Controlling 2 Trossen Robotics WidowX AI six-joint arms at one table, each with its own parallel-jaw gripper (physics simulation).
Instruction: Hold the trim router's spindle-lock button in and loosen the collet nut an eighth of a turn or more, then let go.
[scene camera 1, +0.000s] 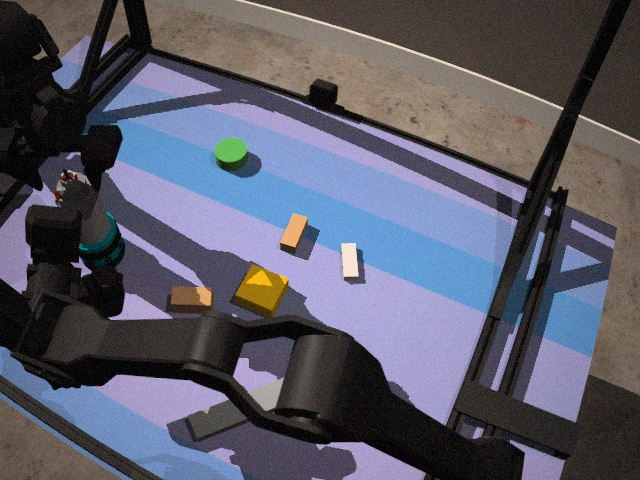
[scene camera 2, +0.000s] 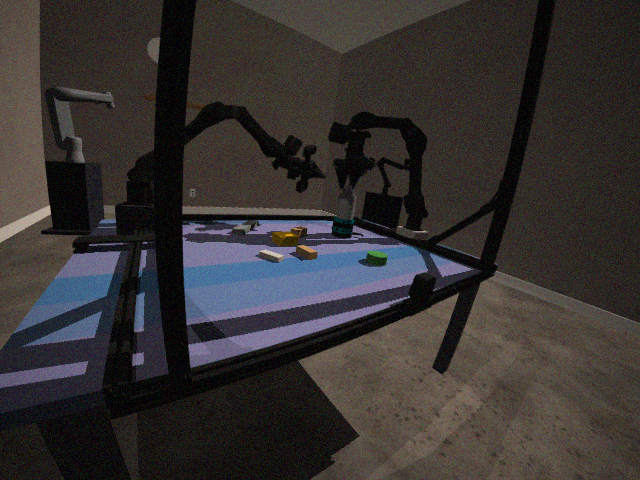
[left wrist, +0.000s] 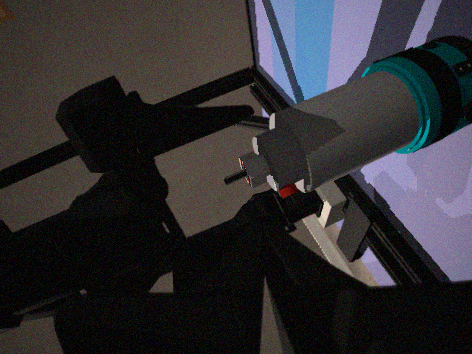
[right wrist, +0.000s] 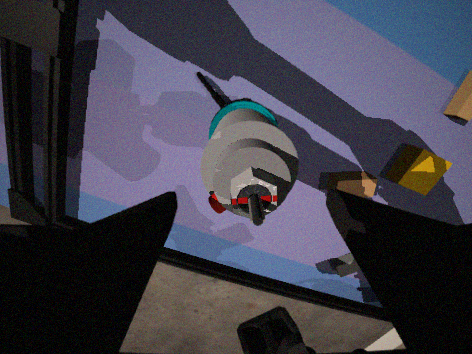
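Seen in the pictures: left gripper, fingertip midpoint: (scene camera 2: 325, 177) (left wrist: 261, 232) (right wrist: 292, 339); right gripper, fingertip midpoint: (scene camera 1: 69, 189) (scene camera 2: 346, 189) (left wrist: 270, 168) (right wrist: 251, 197); left arm's base, link origin: (scene camera 2: 140, 203); right arm's base, link origin: (scene camera 2: 412, 229) (left wrist: 312, 197).
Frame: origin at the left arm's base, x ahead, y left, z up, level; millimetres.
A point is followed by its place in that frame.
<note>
The trim router (scene camera 1: 98, 228) @[y 47, x 639, z 15 mm] (scene camera 2: 344, 215) @[y 19, x 656, z 1 mm] (left wrist: 361, 119) @[y 58, x 641, z 30 mm] (right wrist: 245, 147) @[y 32, x 688, z 96 mm] is a grey cylinder with a teal band, standing upright near the table's edge. Its collet nut (left wrist: 257, 169) @[y 52, x 662, z 105 mm] (right wrist: 253, 187) @[y 42, x 676, z 112 mm] and bit point up. The red spindle-lock button (left wrist: 289, 189) @[y 72, x 671, z 89 mm] (right wrist: 217, 206) @[y 71, x 679, z 95 mm] sits on its side below the nut. My right gripper (scene camera 1: 93, 171) (scene camera 2: 350, 185) @[y 53, x 666, z 95 mm] (right wrist: 251, 197) @[y 53, x 666, z 95 mm] is open and hangs just above the nut, one finger to each side. My left gripper (scene camera 2: 309, 179) (left wrist: 261, 232) @[y 105, x 594, z 129 mm] is shut and empty, its tip close beside the button. I cannot tell whether it touches.
On the striped table (scene camera 1: 413, 305) @[y -207, x 232, z -84 mm] lie a green disc (scene camera 1: 230, 152) @[y -230, x 640, z -59 mm] (scene camera 2: 376, 257) @[y -257, x 626, z -61 mm], an orange block (scene camera 1: 293, 232) @[y -179, x 449, z -64 mm], a white block (scene camera 1: 350, 260) @[y -201, x 351, z -72 mm], a yellow wedge block (scene camera 1: 262, 289) @[y -68, x 413, z -56 mm], a tan block (scene camera 1: 190, 298) @[y 14, x 483, z -54 mm] and a grey bar (scene camera 1: 223, 416) @[y 111, x 326, z -66 mm]. The left arm (scene camera 1: 318, 376) @[y 94, x 188, z 317 mm] spans the foreground.
</note>
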